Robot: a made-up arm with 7 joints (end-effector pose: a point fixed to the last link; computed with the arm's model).
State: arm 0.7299 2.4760 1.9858 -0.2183 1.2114 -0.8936 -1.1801
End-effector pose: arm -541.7 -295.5 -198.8 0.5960 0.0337 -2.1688
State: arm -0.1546 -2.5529 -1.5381 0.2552 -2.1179 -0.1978 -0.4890
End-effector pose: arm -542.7 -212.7 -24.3 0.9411 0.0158 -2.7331
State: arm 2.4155 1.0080 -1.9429 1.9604 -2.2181 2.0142 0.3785
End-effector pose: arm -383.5 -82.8 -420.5 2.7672 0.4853 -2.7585
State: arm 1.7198 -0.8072 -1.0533 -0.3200 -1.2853 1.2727 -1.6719
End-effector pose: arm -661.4 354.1 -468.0 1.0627 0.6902 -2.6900
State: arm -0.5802 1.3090 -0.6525 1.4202 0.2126 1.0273 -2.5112
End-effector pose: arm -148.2 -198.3 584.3 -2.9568 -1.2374 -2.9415
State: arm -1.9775 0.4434 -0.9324 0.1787 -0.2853 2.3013 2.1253
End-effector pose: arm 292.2 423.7 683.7 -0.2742 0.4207 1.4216
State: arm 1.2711 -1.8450 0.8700 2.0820 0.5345 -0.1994 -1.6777
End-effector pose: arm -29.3 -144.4 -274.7 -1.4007 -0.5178 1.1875
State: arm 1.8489 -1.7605 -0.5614 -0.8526 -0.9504 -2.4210 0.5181
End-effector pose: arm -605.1 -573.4 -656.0 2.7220 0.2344 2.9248
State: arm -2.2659 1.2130 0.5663 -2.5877 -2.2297 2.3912 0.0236
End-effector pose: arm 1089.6 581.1 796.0 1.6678 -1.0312 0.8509
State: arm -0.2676 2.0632 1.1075 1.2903 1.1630 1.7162 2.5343
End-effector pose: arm -72.4 23.0 442.7 -2.1479 -1.0157 -1.4726
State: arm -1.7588 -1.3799 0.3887 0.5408 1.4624 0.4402 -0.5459
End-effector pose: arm 494.3 -165.2 686.5 -0.7417 0.2857 -0.4102
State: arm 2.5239 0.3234 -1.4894 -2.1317 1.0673 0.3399 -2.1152
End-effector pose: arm -602.1 -5.7 235.5 -2.8070 -0.5604 3.0307
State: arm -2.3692 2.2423 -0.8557 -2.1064 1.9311 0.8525 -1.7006
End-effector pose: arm -328.6 627.2 226.0 0.7330 1.2904 2.7945
